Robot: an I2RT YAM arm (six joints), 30 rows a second.
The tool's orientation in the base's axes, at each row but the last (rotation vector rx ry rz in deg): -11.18, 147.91, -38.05; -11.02, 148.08, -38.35; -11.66, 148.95, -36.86; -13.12, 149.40, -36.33
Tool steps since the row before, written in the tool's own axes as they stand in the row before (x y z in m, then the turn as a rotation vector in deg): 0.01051, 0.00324, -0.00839, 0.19, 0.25, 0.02; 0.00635, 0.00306, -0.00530, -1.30, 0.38, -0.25; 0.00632, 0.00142, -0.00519, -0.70, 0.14, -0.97; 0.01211, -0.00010, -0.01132, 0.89, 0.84, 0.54
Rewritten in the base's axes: -0.01329, 0.00378, 0.00070, -0.16, 0.16, -0.21; -0.00815, 0.00337, 0.00008, 1.03, 0.75, 0.53; -0.00804, 0.00181, 0.00095, 0.17, 0.69, 0.97; -0.01592, 0.00127, 0.00443, -0.59, 0.30, -1.16
